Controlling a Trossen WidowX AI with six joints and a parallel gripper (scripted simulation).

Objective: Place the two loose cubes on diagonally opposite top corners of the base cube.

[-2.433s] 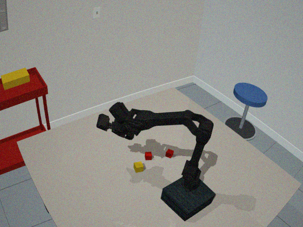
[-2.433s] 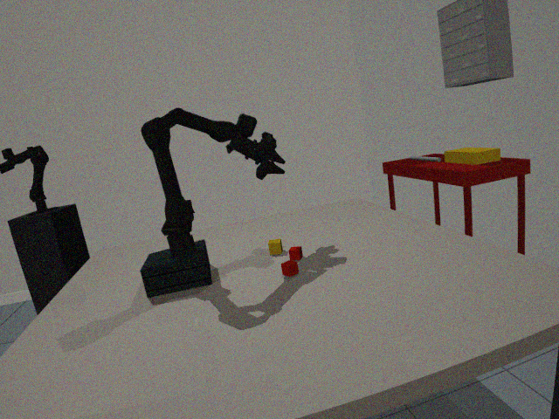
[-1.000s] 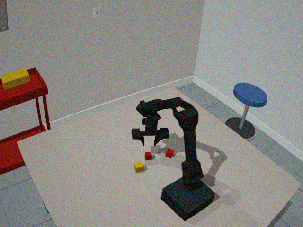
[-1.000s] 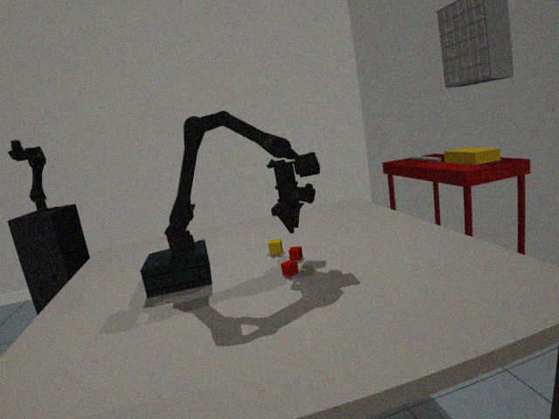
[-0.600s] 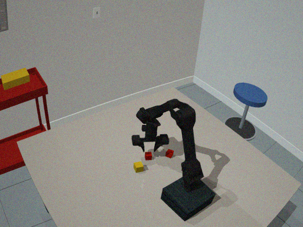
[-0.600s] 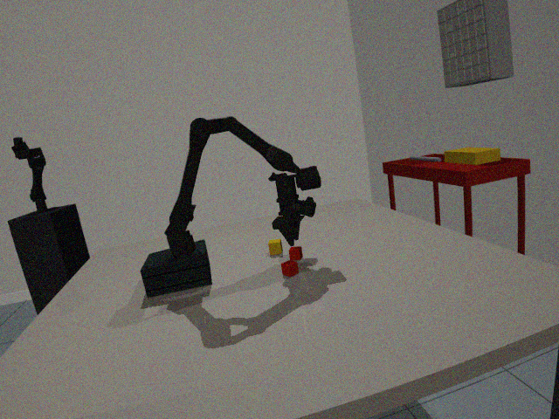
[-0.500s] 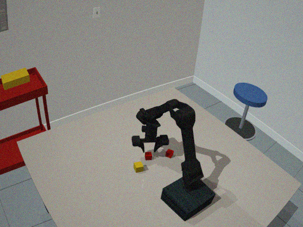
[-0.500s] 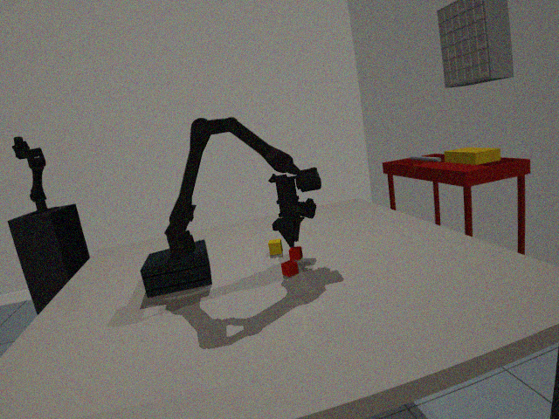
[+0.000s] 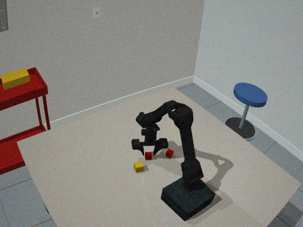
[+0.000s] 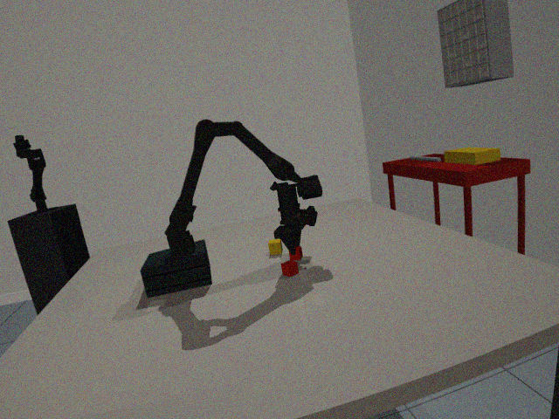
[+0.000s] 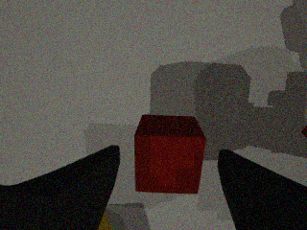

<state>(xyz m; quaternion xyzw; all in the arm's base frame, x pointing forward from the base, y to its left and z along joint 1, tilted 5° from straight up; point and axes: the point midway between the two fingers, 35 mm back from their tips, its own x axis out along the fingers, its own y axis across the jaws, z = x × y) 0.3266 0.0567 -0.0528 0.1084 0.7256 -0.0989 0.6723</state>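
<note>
My gripper tip is now 90 mm to the right of the yellow cube and 60 mm past it. From my gripper tip the other things lie so: red cube (120 mm to the right, 20 mm behind, 10 mm below).
</note>
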